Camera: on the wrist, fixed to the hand. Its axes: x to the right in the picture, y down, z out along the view.
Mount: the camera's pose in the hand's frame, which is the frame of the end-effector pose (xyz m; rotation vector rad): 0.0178 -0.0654 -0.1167 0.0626 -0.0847 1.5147
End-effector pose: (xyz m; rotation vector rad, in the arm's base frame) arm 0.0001 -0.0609 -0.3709 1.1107 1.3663 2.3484
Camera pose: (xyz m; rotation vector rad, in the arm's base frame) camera -0.1054 -0.0928 -0.4488 -1.5339 -0.2359 -1.5240
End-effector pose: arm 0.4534 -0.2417 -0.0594 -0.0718 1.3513 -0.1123
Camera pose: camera 0.3407 -0.3072 -0.0943 0.9755 1.0206 1.1020
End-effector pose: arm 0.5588 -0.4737 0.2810 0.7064 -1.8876 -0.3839
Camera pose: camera 0.6793 -0.5294 0.3054 -0.7875 -1.9738 0.6211
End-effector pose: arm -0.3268 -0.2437 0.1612 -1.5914 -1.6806 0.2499
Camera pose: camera -0.2987 -0.2828 0.2873 -2.4881 -0.1729 1.0727
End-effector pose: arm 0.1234 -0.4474 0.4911 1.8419 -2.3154 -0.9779
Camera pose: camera 0.2205 -0.5227 0.5470 -0.2632 -2.6972 -0.6232
